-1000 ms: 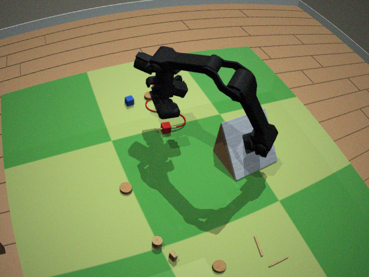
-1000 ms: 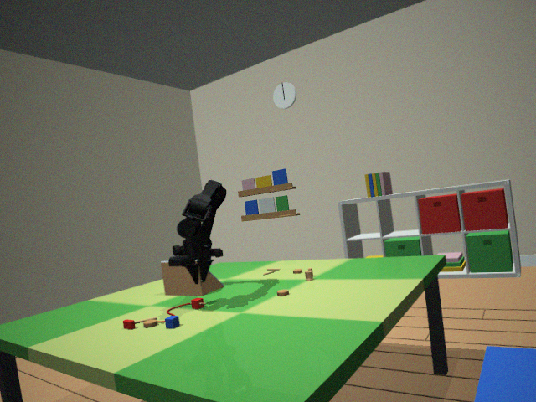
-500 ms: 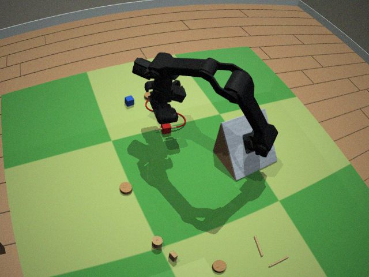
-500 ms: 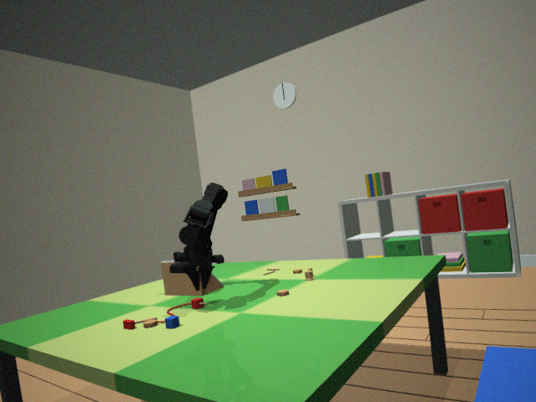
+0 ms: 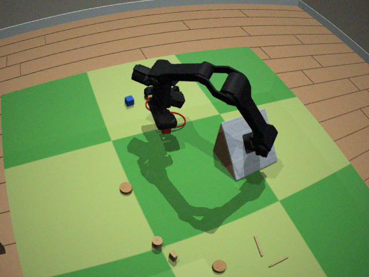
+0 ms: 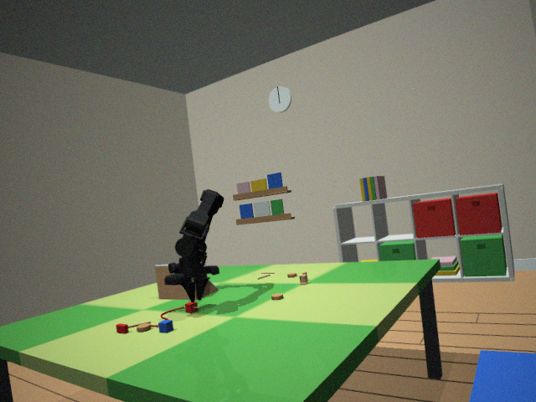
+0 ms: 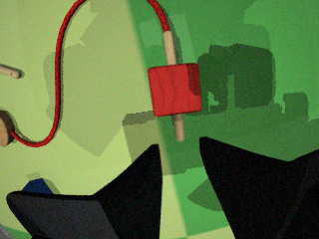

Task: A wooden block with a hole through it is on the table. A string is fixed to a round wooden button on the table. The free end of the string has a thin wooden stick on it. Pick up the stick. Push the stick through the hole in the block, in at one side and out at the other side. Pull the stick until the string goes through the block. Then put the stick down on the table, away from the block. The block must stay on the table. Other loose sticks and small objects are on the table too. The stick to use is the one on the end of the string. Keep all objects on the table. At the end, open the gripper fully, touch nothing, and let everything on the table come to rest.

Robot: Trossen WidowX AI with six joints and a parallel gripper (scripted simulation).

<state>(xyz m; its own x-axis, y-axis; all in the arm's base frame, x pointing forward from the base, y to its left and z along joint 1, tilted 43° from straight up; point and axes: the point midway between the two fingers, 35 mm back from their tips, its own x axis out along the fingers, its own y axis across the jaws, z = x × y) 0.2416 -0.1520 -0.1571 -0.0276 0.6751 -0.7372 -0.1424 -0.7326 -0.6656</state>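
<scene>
Right now my gripper tip is 3 cm past the red block, 2 cm above it and 1 cm to the right of it. Round my gripper tip: blue block 17 cm to the right, 4 cm ahead, 2 cm below; thin wooden stick 5 cm behind, 3 cm below, 1 cm to the left; round wooden button 18 cm to the right, 5 cm behind, 3 cm below.
</scene>
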